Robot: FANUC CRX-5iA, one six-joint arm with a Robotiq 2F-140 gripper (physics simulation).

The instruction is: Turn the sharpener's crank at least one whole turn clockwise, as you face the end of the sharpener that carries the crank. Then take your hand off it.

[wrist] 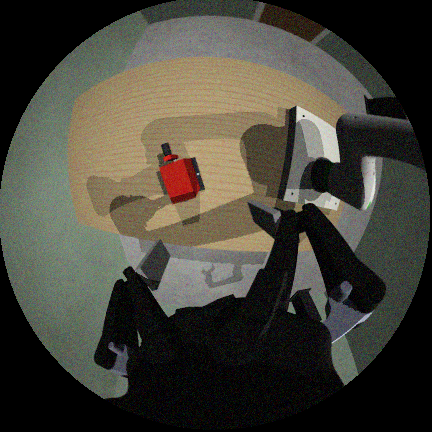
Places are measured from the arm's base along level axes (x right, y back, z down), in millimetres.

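Pixels of known places: gripper, fingertip midpoint: (205,230); arm's base at its link origin: (322,174).
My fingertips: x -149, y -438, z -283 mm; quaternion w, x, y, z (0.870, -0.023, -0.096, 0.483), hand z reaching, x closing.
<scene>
For each thing: its top centre in the pictures, then the offset to it from my fingertips. "spot": a spot on its surface instead. Level surfaces: height alone.
- sharpener at a spot on its surface: (179,179) spot: dx +20, dy -91, dz +206 mm
- short black piece at a spot on its surface: (166,149) spot: dx +100, dy -135, dz +197 mm
- wooden table top at its surface level: dz +334 mm
The sharpener (179,179) stands on the wooden table top, left of the middle of the view. It has a red box-shaped body on a dark base. A red ring and a short black piece (166,149) stick out at its upper end in the view; I cannot tell for sure whether this is the crank. My gripper (205,230) is open and empty, its two dark finger pads wide apart. It is below the sharpener in the view, apart from it and not touching it.
The robot's pale mounting plate (320,132) lies at the right of the wooden table top (210,75), with the dark arm (350,135) rising from it. Shadows of the arm and gripper fall around the sharpener. Grey and green floor shows beyond the table edges.
</scene>
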